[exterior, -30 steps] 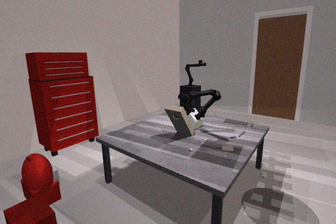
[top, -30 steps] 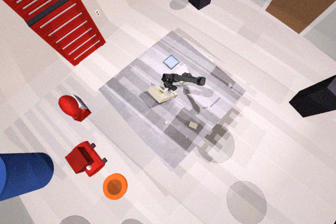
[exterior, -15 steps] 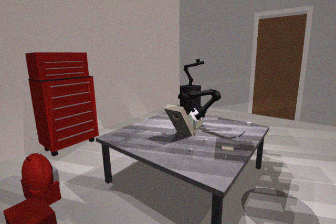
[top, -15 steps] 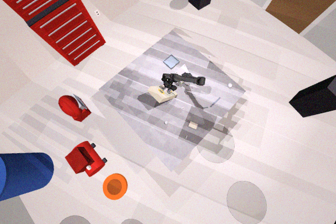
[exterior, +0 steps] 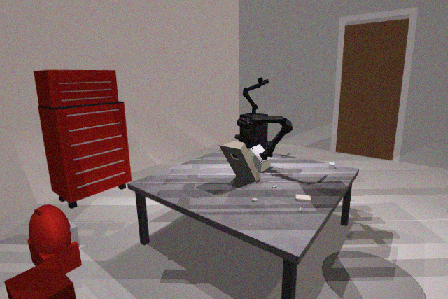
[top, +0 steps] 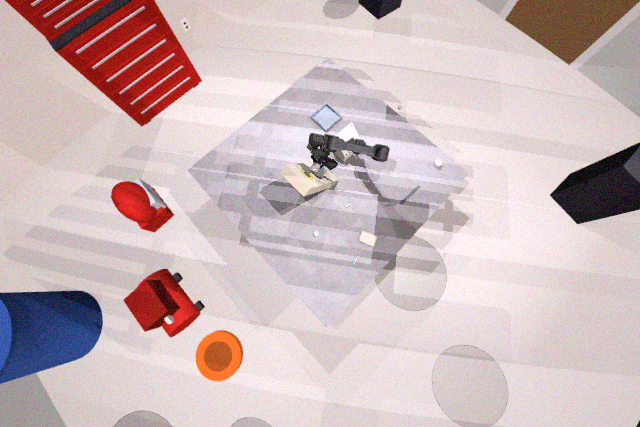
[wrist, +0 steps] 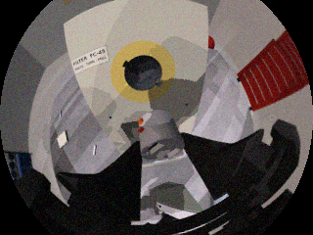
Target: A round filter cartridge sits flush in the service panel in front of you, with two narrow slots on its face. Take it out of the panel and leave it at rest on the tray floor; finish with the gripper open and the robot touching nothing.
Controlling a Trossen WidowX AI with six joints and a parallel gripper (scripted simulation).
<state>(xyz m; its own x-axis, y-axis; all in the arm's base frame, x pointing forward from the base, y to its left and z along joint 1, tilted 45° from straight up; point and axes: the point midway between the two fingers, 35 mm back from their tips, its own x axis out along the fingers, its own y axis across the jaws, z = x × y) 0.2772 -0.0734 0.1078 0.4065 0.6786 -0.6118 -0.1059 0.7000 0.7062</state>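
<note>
Now: the square tray 310 mm to the right of my gripper tip, 310 mm behind it and 220 mm below it. Also, from my gripper tip: round filter cartridge right at my gripper tip; then small block 480 mm to the left, 220 mm below, 10 mm behind; then beige service panel 70 mm below, 40 mm ahead, 10 mm to the left.
</note>
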